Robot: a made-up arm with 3 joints.
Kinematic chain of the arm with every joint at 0, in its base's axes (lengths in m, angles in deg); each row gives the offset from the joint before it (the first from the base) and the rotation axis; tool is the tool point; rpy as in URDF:
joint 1: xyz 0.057 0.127 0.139 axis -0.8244 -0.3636 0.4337
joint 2: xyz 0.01 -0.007 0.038 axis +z
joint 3: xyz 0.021 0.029 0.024 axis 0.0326 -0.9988 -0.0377
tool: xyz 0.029 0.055 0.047 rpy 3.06 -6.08 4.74
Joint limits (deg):
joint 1: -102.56..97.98
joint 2: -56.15..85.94
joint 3: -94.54..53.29
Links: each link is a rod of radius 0.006 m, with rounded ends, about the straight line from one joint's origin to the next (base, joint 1, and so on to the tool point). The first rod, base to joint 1, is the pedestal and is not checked.
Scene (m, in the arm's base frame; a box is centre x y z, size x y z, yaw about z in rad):
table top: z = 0
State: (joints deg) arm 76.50 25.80 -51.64
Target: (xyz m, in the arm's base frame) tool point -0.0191 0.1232 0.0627
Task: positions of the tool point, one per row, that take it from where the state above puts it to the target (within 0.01 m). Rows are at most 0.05 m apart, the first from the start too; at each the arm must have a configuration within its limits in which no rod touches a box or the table.
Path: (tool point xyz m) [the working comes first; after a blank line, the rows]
Joints at the target: 92.17 72.84 -80.27
Straight joint move there: clear.

1: 0.0094 0.2086 0.0591
2: -0.0031 0.1807 0.0524
3: -0.0127 0.1514 0.0536
4: -0.0191 0.1232 0.0627

